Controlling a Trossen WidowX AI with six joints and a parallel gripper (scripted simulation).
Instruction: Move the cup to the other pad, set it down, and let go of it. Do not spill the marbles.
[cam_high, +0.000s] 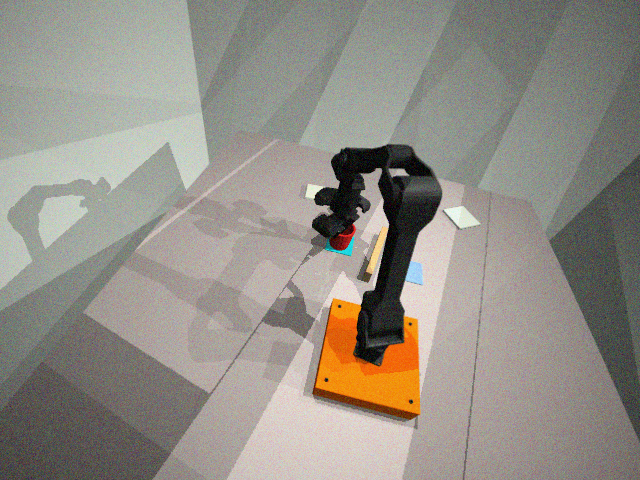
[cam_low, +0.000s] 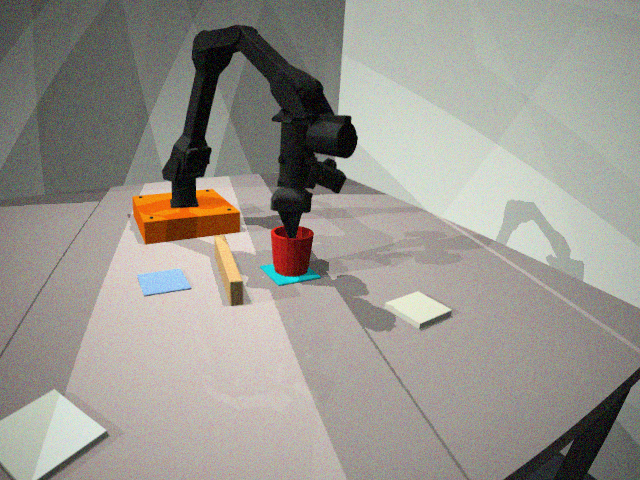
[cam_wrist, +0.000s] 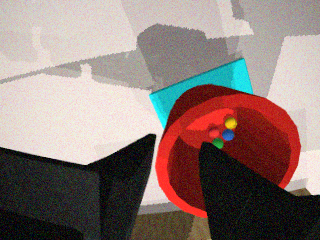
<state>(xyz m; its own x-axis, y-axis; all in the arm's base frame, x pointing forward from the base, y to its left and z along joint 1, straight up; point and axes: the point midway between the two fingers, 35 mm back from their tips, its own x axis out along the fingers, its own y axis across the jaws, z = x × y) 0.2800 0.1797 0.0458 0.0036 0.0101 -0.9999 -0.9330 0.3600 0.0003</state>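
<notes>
Right now the red cup is 30 mm ahead of my gripper tip, 20 mm below it and 10 mm to the right of it. The rest, counted from my gripper tip: wooden bar (120 mm to the right, 50 mm below, 30 mm ahead); cyan pad (70 mm below, 30 mm ahead, 10 mm to the right); blue pad (240 mm to the right, 70 mm below, 30 mm ahead).
</notes>
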